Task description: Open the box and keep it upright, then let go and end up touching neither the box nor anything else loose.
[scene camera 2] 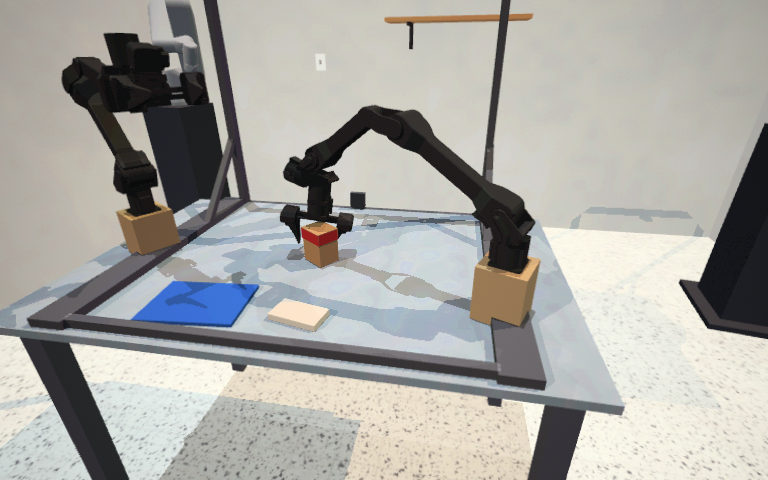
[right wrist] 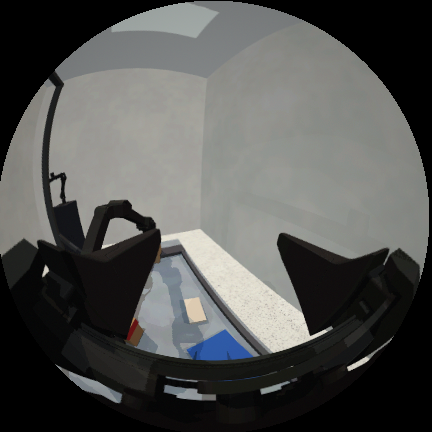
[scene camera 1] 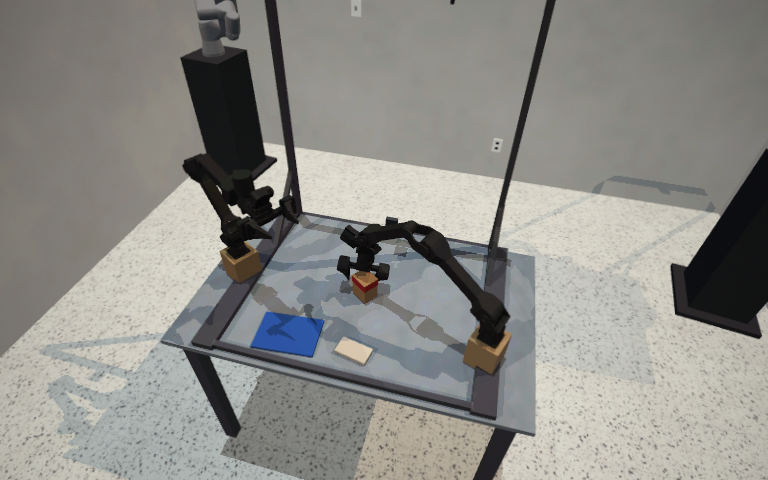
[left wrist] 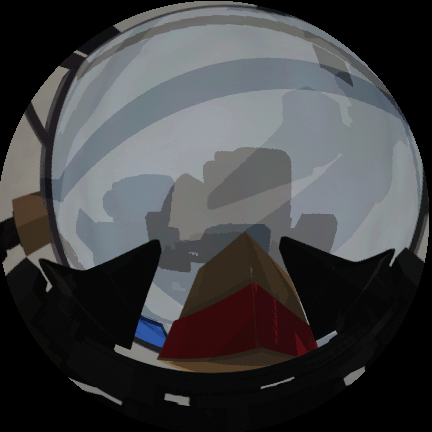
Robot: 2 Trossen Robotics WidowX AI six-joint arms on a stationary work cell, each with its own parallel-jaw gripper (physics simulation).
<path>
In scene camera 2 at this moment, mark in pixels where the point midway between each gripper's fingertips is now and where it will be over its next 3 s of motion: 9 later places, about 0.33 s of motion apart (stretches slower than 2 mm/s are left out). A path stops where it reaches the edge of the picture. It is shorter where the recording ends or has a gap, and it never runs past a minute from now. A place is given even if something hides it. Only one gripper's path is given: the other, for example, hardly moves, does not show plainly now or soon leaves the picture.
My right gripper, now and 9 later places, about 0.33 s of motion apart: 178,92; 180,93; 183,94; 184,94; 183,93; 214,169; 226,186; 236,210; 237,213; 238,214
</path>
